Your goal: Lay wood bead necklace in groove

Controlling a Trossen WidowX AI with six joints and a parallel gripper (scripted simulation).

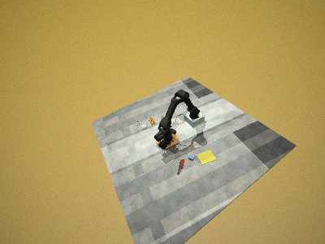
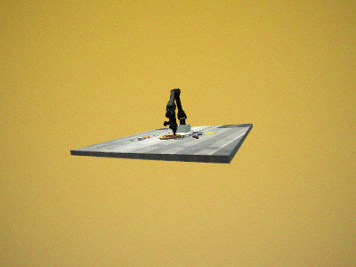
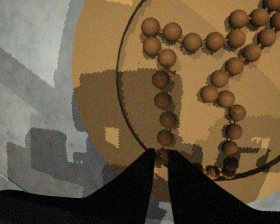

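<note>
Now: the round bead board 60 mm to the right of my gripper tip, 10 mm below it and 10 mm behind it. From my gripper tip the other things lie so: thin grey stick: 130 mm behind, 70 mm to the left, 20 mm below; red-handled tool: 210 mm to the left, 10 mm below, 10 mm behind; small blue block: 190 mm to the left, 110 mm behind, 10 mm below.
</note>
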